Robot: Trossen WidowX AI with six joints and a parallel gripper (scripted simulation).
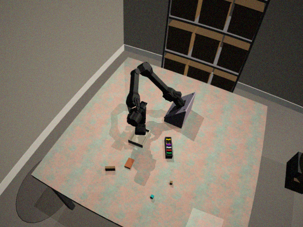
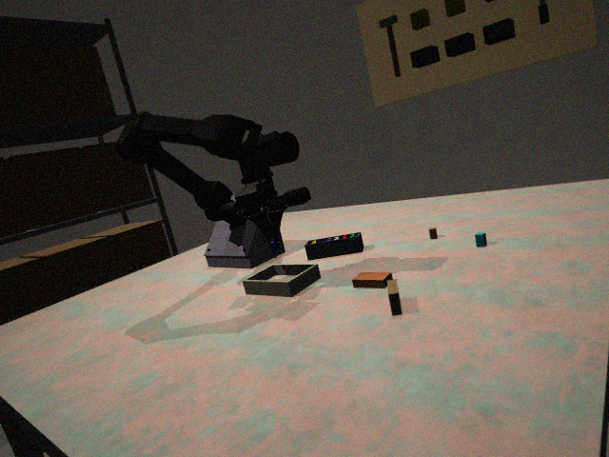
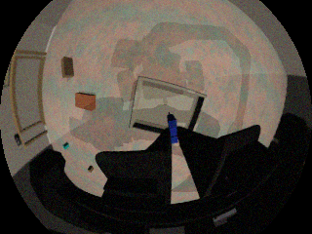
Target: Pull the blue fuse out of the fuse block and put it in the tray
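My gripper tip is 90 mm above the grey tray. Also, from my gripper tip: brown cube: 280 mm to the left, 250 mm ahead, 80 mm below; blue fuse: 10 mm below; orange flat block: 210 mm ahead, 90 mm below.
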